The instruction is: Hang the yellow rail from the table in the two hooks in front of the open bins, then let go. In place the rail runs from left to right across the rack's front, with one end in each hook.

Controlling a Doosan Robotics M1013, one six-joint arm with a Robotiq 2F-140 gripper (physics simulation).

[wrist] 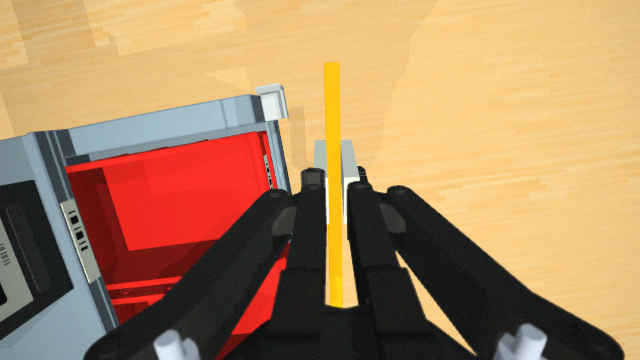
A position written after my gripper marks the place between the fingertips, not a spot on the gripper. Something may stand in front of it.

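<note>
Yellow rail (331, 70). Red bin (150, 216). My gripper (333, 158).
</note>
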